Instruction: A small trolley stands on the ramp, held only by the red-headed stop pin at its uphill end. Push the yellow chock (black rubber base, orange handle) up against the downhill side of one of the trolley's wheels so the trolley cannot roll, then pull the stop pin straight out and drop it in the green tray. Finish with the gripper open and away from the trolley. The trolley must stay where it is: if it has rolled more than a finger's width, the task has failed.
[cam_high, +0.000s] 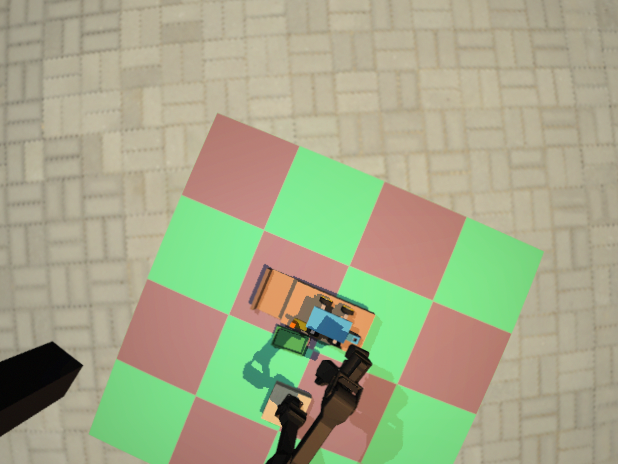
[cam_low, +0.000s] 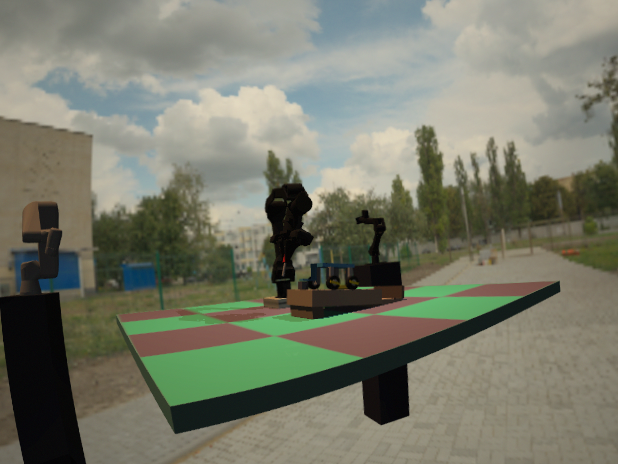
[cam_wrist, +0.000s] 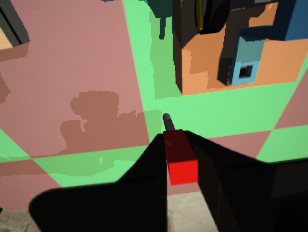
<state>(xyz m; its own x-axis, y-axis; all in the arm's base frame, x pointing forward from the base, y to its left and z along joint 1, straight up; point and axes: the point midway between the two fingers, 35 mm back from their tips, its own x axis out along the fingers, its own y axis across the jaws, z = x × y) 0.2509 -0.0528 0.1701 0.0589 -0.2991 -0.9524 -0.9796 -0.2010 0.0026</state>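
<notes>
My gripper tip is 19 cm to the right of the green tray, 18 cm above it and 7 cm past it. Also, from my gripper tip: yellow chock: 20 cm to the left, 9 cm below, 1 cm ahead; then red-headed stop pin: right at my gripper tip; then blue trolley: 13 cm to the left, 8 cm ahead, 6 cm below.
</notes>
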